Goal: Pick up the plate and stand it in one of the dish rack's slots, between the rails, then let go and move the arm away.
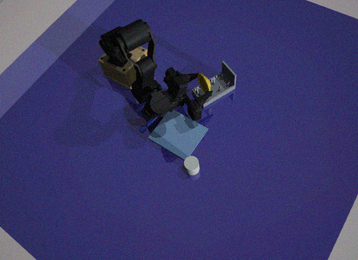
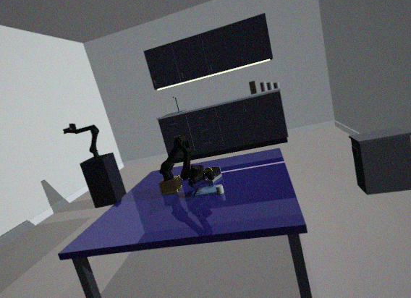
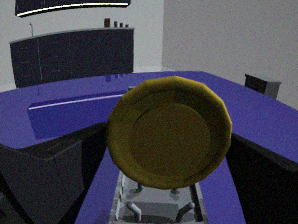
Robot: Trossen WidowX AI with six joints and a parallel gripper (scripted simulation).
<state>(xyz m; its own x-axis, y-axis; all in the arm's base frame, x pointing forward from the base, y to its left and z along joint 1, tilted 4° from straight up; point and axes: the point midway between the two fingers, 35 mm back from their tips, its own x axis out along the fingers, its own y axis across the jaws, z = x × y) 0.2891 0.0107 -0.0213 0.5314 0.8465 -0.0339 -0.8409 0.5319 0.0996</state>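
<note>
Now: gripper tip 50 mm above the grey dish rack, 30 mm to the right of it and 10 mm short of it. From my gripper tip the other things lie so: white cup (260 mm to the right, 80 mm ahead, 50 mm below); then blue utensil (190 mm to the right, 130 mm behind, 70 mm below).
</note>
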